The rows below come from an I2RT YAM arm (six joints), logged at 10 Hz.
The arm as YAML. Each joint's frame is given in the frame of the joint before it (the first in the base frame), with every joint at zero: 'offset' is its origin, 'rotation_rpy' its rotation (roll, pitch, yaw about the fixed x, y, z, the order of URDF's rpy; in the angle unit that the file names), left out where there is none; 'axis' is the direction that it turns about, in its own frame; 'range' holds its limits. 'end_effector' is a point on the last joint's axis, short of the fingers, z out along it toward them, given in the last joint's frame.
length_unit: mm
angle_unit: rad
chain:
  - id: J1
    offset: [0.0, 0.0, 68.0]
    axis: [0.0, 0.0, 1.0]
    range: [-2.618, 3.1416]
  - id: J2
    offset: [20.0, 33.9, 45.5]
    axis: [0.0, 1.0, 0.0]
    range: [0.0, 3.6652]
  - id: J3
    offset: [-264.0, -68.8, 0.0]
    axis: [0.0, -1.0, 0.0]
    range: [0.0, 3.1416]
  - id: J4
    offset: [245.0, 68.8, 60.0]
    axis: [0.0, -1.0, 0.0]
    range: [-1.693, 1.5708]
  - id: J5
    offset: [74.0, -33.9, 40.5]
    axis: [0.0, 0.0, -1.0]
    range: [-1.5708, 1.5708]
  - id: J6
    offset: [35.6, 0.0, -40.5]
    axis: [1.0, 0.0, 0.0]
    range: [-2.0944, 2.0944]
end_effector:
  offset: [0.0, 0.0, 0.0]
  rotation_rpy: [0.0, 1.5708, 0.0]
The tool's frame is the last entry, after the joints.
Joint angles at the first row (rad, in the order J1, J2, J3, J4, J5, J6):
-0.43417, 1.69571, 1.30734, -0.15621, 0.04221, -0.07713
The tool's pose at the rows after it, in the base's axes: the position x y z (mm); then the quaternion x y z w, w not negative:
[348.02 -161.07 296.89 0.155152 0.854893 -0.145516 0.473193]
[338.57 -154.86 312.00 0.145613 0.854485 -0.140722 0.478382]
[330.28 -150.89 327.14 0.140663 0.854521 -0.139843 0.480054]
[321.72 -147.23 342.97 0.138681 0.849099 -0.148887 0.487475]
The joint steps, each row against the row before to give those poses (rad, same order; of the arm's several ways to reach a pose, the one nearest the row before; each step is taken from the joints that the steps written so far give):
0.00456, -0.05606, -0.00345, -0.04352, -0.00069, -0.01706
0.00296, -0.04783, 0.00677, -0.04600, -0.01712, -0.00892
-0.00021, -0.03615, 0.02257, -0.05550, -0.00730, -0.00733
0.00050, -0.03738, 0.01830, -0.03333, 0.01093, -0.00873

